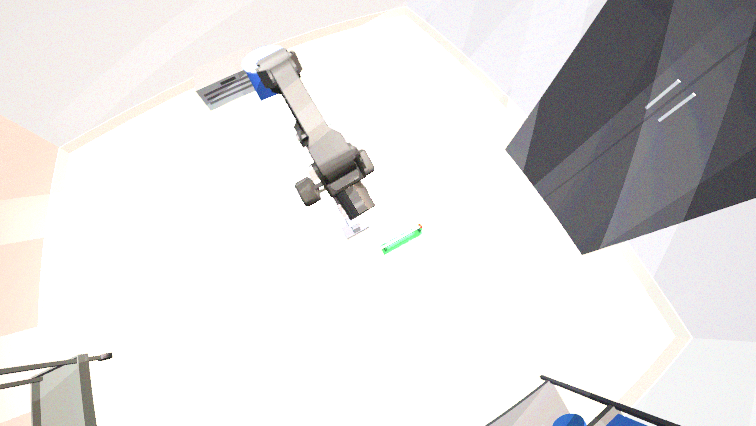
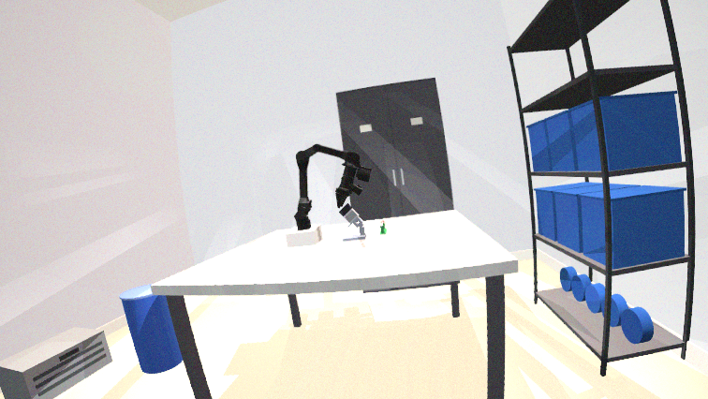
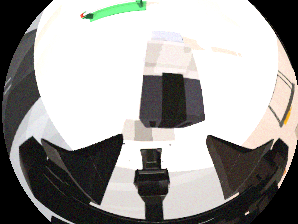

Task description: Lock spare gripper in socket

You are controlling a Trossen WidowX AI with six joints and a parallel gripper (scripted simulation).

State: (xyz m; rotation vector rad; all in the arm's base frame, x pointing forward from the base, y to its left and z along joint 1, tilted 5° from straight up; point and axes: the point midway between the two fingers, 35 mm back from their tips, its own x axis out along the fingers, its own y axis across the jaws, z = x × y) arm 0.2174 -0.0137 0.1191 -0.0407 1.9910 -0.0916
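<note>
The translucent green bar lies 200 mm ahead of my gripper tip, 100 mm to the left of it and 140 mm below it. The rest, counted from my gripper tip: spare gripper: 50 mm ahead, 50 mm below; then mount: 70 mm ahead, 110 mm below.
</note>
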